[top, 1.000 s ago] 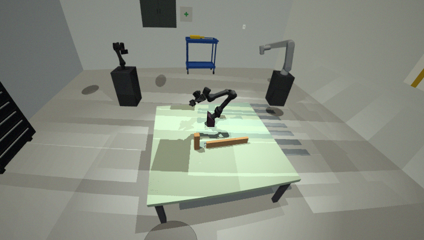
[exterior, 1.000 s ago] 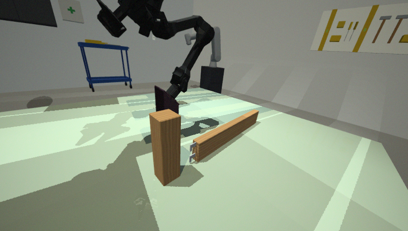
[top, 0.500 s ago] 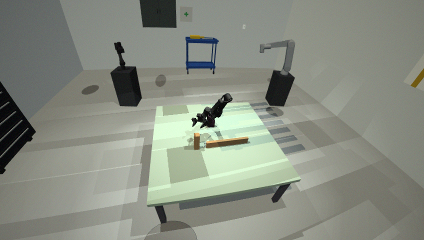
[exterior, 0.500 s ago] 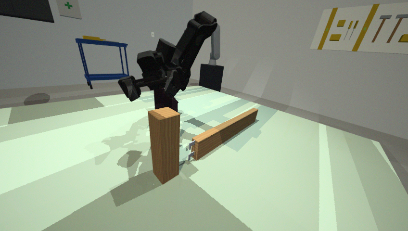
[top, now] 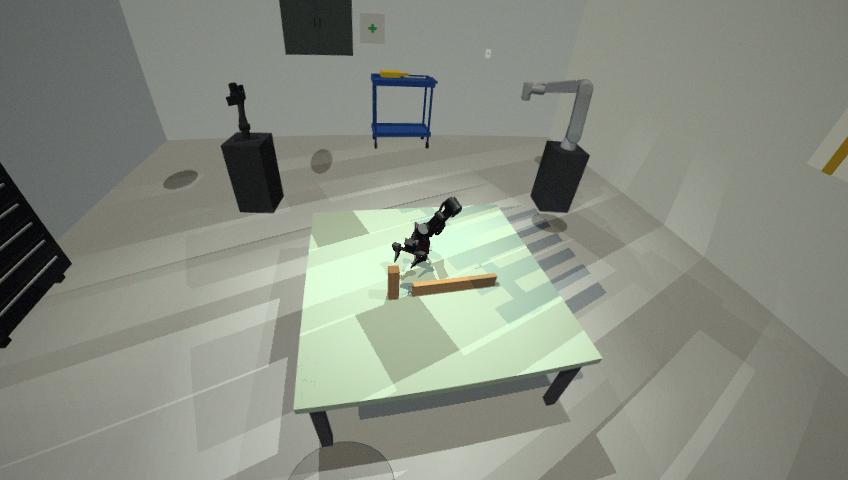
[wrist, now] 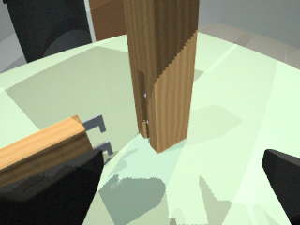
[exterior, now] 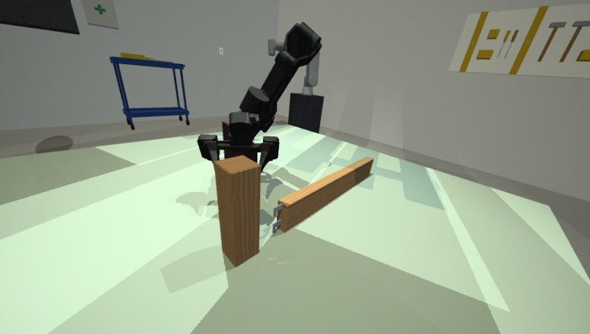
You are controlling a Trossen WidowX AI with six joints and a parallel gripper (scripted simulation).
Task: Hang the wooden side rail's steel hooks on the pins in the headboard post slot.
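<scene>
The wooden headboard post lies 110 mm ahead of my gripper tip, 40 mm to the right of it and 20 mm below it.
</scene>
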